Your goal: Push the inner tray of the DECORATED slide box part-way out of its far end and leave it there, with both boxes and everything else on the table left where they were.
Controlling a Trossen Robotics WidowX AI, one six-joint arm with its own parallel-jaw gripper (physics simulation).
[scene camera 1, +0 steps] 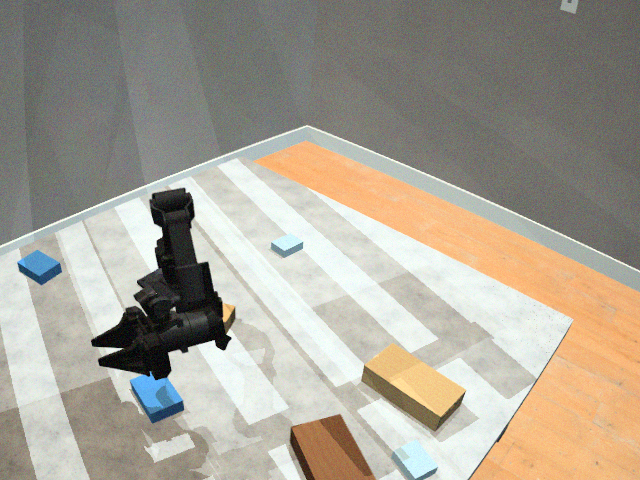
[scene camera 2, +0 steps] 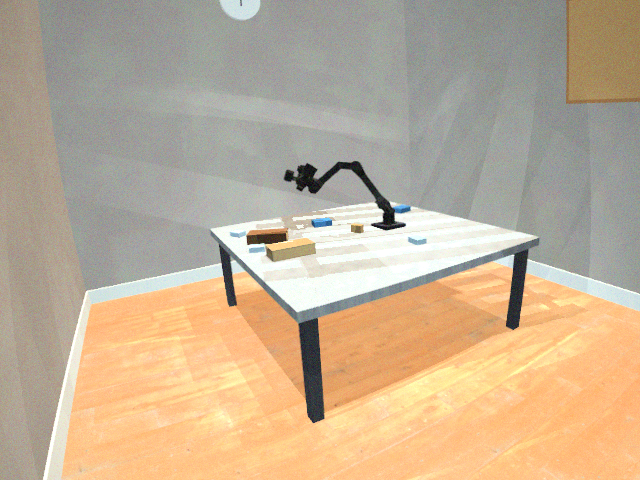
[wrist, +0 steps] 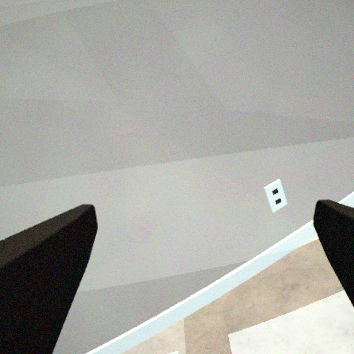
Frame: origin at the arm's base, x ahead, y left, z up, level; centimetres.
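Where they show: gripper, between the fingertips: (scene camera 1: pixel 94 352) (wrist: pixel 205 214); arm's base, origin of its link: (scene camera 2: pixel 389 223).
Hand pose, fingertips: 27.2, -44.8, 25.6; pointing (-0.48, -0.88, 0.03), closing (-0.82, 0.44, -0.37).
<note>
Each offset is from my fingertips to the top centre of the thing, as dx, dy, dz. Level surfaces: height alone.
A long brown box {+34.7, +20.0, -22.1} (scene camera 1: pixel 323 446) (scene camera 2: pixel 267 236) and a long tan box {+37.9, +47.2, -22.2} (scene camera 1: pixel 408 379) (scene camera 2: pixel 290 250) lie flat and apart on the table. The brown box is cut off by the lower edge of scene view 1. No decoration can be made out on either, so I cannot tell which is the decorated one. No inner tray shows sticking out in the scene views; the ends are too small or hidden to judge. My gripper (scene camera 1: pixel 96 351) (scene camera 2: pixel 287 175) (wrist: pixel 205 214) is open and empty, high above the table and away from both boxes. Neither box shows in the wrist view.
Blue blocks {-60.4, +24.2, -24.1} (scene camera 1: pixel 39 266) {-3.8, +13.9, -24.1} (scene camera 1: pixel 156 396) (scene camera 2: pixel 402 208) (scene camera 2: pixel 321 222) and pale blue blocks {-13.8, +75.9, -24.7} (scene camera 1: pixel 286 244) {+46.4, +30.4, -24.7} (scene camera 1: pixel 414 458) (scene camera 2: pixel 417 240) (scene camera 2: pixel 256 248) {+41.1, -3.1, -24.7} (scene camera 2: pixel 237 234) lie on the table {dz -27.2} (scene camera 2: pixel 330 289). A small tan block {-7.4, +40.6, -23.2} (scene camera 1: pixel 227 316) (scene camera 2: pixel 357 227) lies near the arm's base, partly hidden in scene view 1.
</note>
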